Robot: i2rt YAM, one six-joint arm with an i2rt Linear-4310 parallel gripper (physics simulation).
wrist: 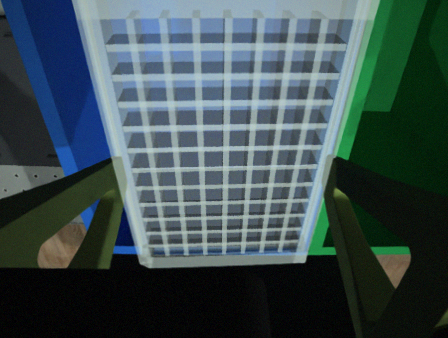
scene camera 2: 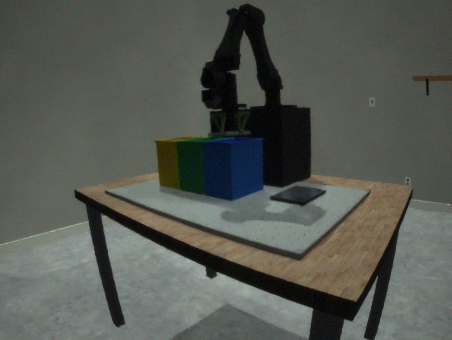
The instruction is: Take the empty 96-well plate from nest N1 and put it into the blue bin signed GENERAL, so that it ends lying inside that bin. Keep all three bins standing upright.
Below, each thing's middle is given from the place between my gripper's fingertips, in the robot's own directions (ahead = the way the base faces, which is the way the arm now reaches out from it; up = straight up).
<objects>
My gripper is now 1 cm short of the clear 96-well plate [wrist: 222, 129]. From my hand the other things lie so: green bin [scene camera 2: 190, 156]: 2 cm ahead, 12 cm to the right, 11 cm below; blue bin [scene camera 2: 233, 167]: 1 cm ahead, 2 cm to the left, 11 cm below; yellow bin [scene camera 2: 167, 155]: 2 cm ahead, 25 cm to the right, 11 cm below.
</objects>
